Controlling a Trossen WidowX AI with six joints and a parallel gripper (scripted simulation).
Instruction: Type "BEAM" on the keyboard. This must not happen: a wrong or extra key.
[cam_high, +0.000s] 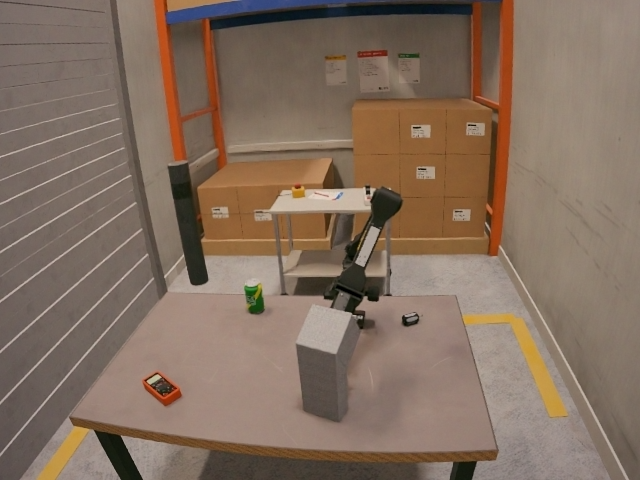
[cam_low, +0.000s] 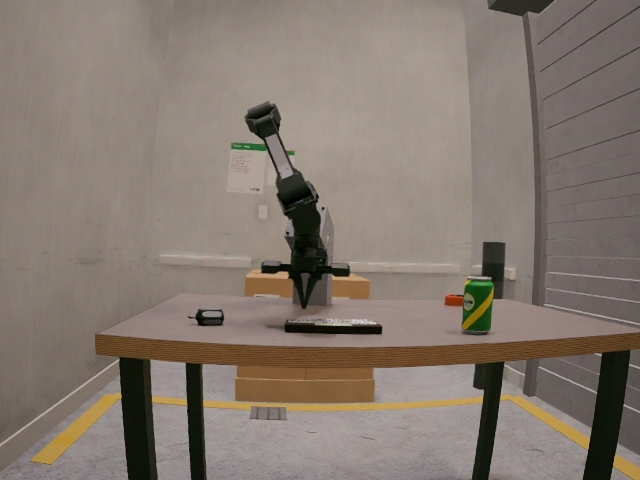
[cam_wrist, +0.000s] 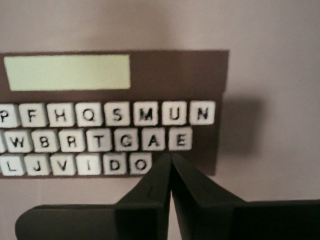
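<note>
My gripper is now 6 cm above the key and 1 cm to the right of it. Also, from my hand: orange multimeter (58 cm to the left, 36 cm behind, 6 cm below); small black device (22 cm to the right, 6 cm below); can (36 cm to the left, 11 cm ahead, 1 cm below).
</note>
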